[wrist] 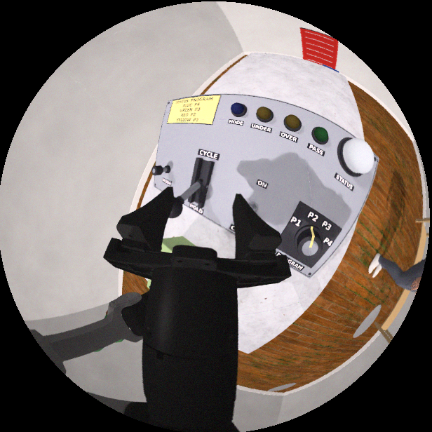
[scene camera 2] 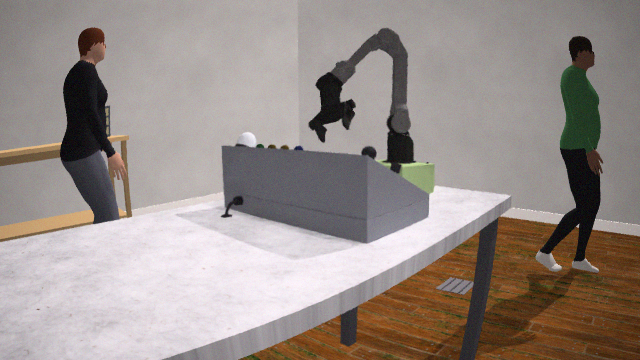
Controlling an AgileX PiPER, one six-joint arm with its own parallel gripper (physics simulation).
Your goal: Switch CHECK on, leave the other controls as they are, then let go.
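Observation:
The grey sloped console (scene camera 2: 295, 185) (wrist: 227, 150) stands on the table. In the wrist view, the ON label (wrist: 262, 184) is readable, and part of a lower label beginning with C shows beside the right finger. The CHECK switch is mostly hidden behind that finger, so its position cannot be told. My gripper (scene camera 2: 335, 134) (wrist: 203, 196) is open with nothing between its fingers, and hangs above the console without touching it.
The CYCLE/HOLD lever (wrist: 189, 192) ends in a black ball near the left finger. The PROGRAM knob (wrist: 310, 245) is at lower right, its pointer towards P2. A small MODE toggle (wrist: 161, 170) is at left. The white STATUS dome (scene camera 2: 246, 139) (wrist: 359, 156) and several coloured buttons line the far edge.

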